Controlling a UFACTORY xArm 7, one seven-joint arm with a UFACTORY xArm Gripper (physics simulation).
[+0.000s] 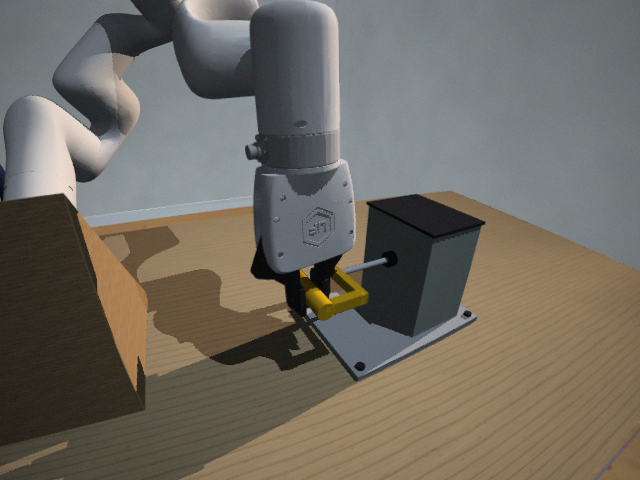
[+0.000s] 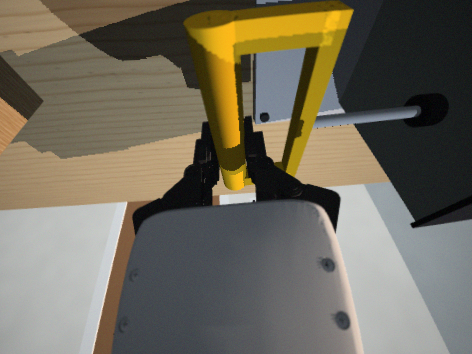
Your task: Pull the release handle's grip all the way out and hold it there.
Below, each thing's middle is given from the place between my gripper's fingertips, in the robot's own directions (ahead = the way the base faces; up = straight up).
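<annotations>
Relative to the grey base plate [image 1: 365, 339], my hand is 80 mm above, 30 mm to the right of and 150 mm short of it.
</annotations>
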